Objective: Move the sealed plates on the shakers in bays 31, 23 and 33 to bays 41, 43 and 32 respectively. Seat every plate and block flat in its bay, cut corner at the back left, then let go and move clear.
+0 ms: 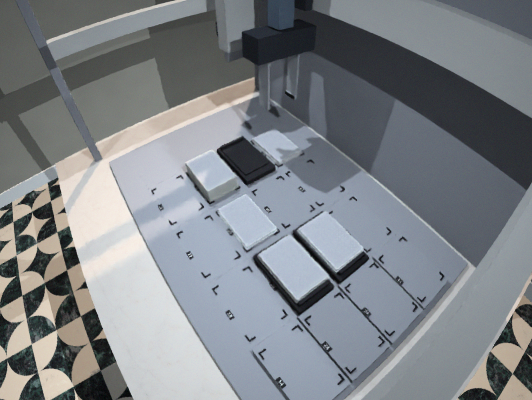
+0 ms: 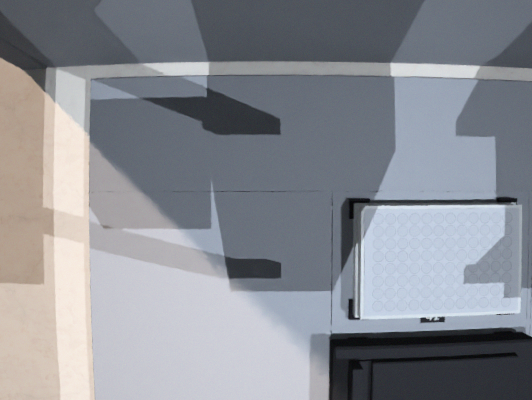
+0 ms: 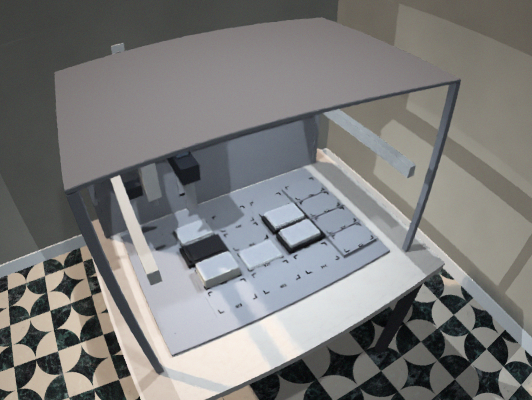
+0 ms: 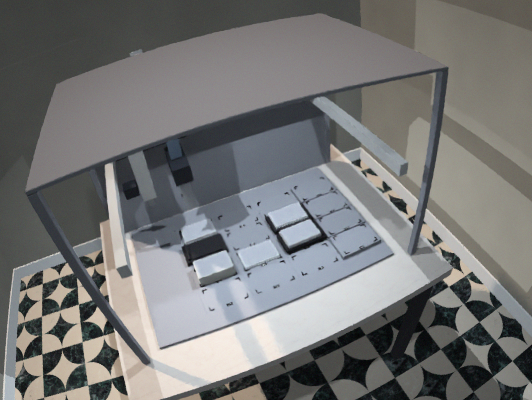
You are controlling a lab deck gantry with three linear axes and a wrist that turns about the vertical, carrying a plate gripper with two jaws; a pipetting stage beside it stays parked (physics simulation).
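Pixels of known places: gripper, fingertip midpoint: (image 1: 278, 101) (image 3: 188, 201) (image 4: 188, 201); robot's base, link origin: (image 1: 152, 191) (image 3: 220, 312) (image 4: 211, 310).
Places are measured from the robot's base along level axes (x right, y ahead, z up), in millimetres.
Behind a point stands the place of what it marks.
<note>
My gripper (image 1: 280, 101) @[x -364, y 64, z 160 mm] is open and empty, raised near the back wall above the back left bays. One sealed plate (image 1: 277, 145) @[x -362, y 70, z 14 mm] (image 2: 440, 260) @[x -365, y 61, z 14 mm] (image 3: 195, 232) @[x -352, y 68, z 14 mm] (image 4: 198, 231) @[x -355, y 65, z 14 mm] lies in bay 41 and looks flat; its cut corner is not clear. The black shaker (image 1: 246, 160) @[x -251, y 78, z 24 mm] (image 2: 440, 380) @[x -280, y 59, z 24 mm] (image 3: 205, 250) @[x -245, y 63, z 24 mm] in bay 31 bears no plate. A second sealed plate (image 1: 294, 269) @[x -149, y 400, z 37 mm] (image 3: 300, 232) @[x -147, y 390, z 37 mm] (image 4: 300, 234) @[x -141, y 386, z 36 mm] sits on the shaker in bay 23. A third sealed plate (image 1: 331, 240) @[x -255, y 396, z 36 mm] (image 3: 284, 216) @[x -246, y 383, z 37 mm] (image 4: 287, 216) @[x -246, y 385, z 37 mm] sits on the shaker in bay 33. Bay 43 (image 1: 357, 222) @[x -361, y 387, z 0 mm] and bay 32 (image 1: 282, 200) @[x -257, y 227, z 0 mm] are bare.
A tall white block (image 1: 211, 175) @[x -142, y 86, z 42 mm] (image 3: 218, 268) @[x -136, y 64, z 42 mm] (image 4: 214, 267) @[x -132, y 65, z 42 mm] stands in bay 21, in front of the bare shaker. A low white plate (image 1: 247, 221) @[x -147, y 236, z 14 mm] (image 3: 261, 255) @[x -139, y 226, z 14 mm] (image 4: 258, 254) @[x -143, y 226, z 14 mm] lies in bay 22. The parked pipetting stage (image 1: 230, 25) hangs left of my gripper. The back wall (image 1: 425, 195) @[x -519, y 461, z 62 mm] rises close behind the deck.
</note>
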